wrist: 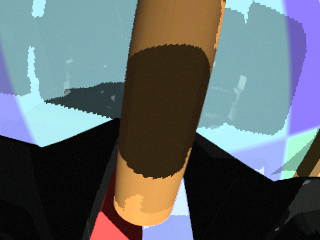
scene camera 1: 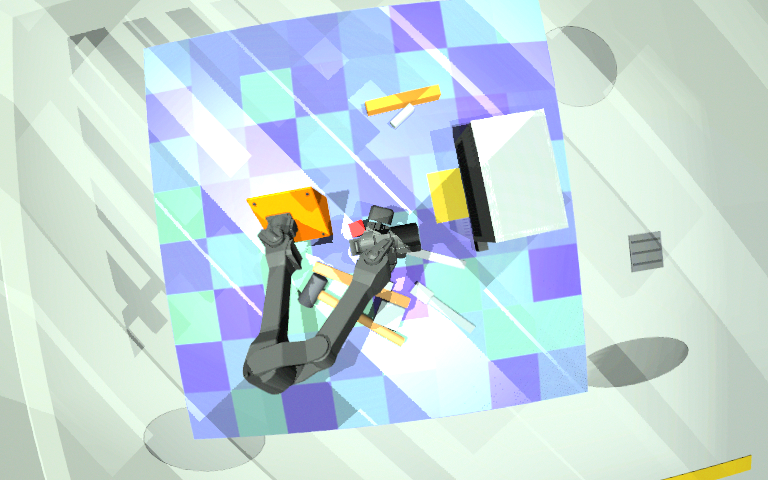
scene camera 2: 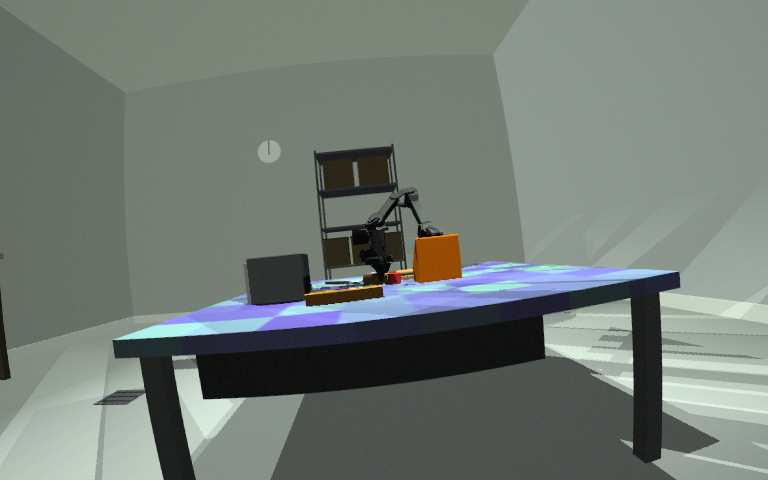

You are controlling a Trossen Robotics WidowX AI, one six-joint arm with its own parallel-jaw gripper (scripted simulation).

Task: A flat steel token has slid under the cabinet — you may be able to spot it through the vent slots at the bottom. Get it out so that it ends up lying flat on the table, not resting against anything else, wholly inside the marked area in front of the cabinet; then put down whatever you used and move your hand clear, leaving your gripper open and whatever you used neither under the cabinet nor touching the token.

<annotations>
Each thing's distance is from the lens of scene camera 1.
orange bar (scene camera 1: 432,93): 84 cm
hammer (scene camera 1: 313,290): 74 cm
The marked spots on the orange bar and the hammer are 66 cm apart.
</annotations>
